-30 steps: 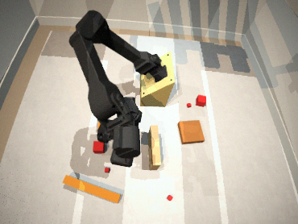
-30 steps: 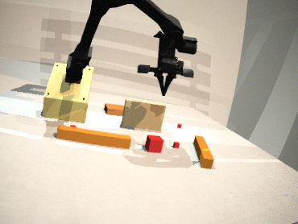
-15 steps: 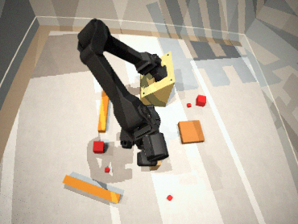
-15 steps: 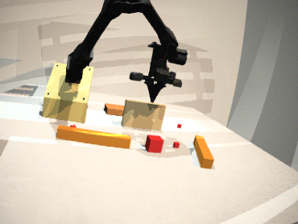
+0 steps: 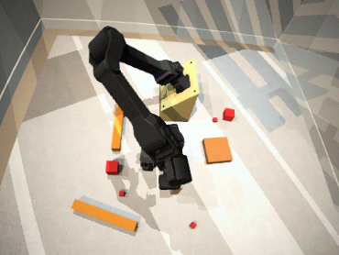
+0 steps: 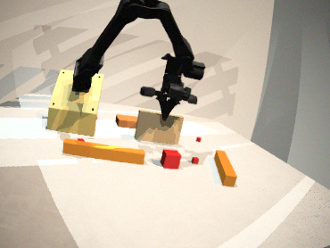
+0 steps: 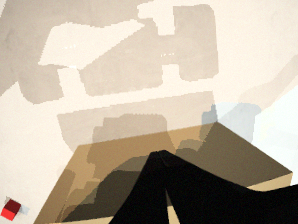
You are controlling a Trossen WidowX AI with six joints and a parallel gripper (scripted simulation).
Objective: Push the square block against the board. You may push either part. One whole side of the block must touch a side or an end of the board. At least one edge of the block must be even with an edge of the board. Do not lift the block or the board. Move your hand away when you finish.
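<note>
My gripper tip is 4 cm to the right of the tan board and 3 cm above it. Round my gripper tip: square block 8 cm behind, 22 cm to the left, 7 cm below.
</note>
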